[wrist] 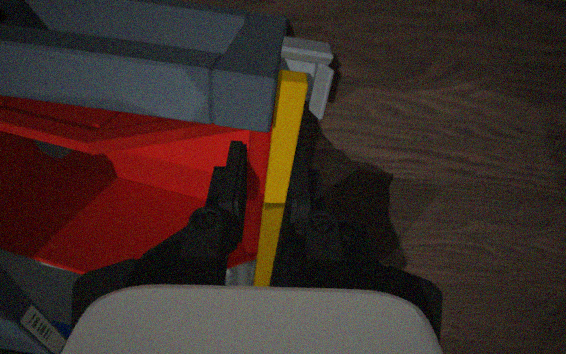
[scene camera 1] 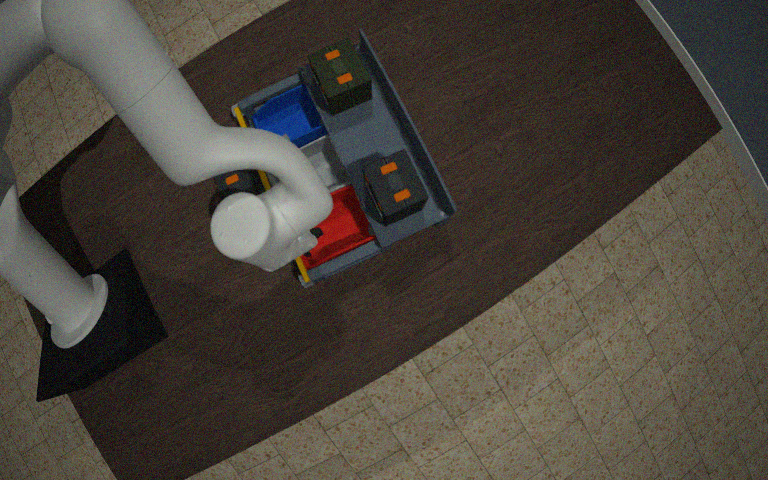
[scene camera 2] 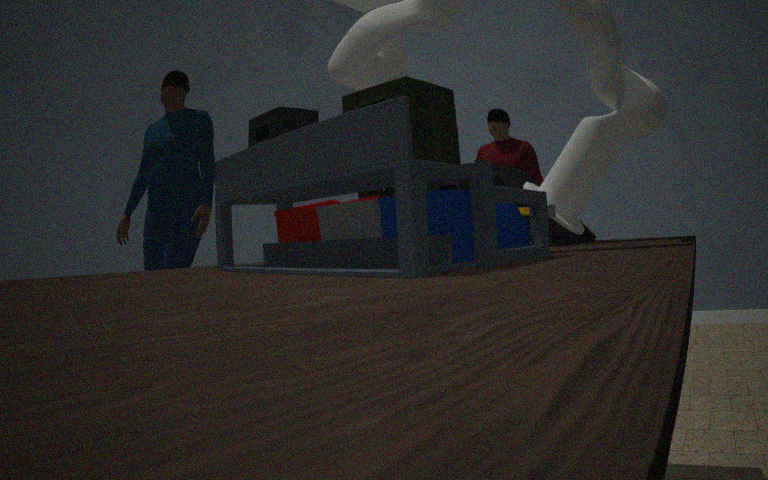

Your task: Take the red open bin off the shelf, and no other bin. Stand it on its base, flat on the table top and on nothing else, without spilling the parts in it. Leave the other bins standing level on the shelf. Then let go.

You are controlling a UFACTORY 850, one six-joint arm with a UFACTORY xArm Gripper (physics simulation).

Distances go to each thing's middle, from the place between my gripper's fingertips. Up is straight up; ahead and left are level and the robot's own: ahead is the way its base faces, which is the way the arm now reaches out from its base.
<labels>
The red open bin (scene camera 1: 346, 228) is 8 cm ahead of my hand, 1 cm to the left of it and 1 cm above it. Also, from my hand: dark box (scene camera 1: 246, 180) 4 cm behind, 14 cm to the left, 1 cm above; then shelf top board (scene camera 1: 370, 131) 21 cm ahead, 11 cm to the left, 4 cm above; then yellow strip (wrist: 292, 86) 1 cm ahead, 13 cm to the left, 1 cm above.
</labels>
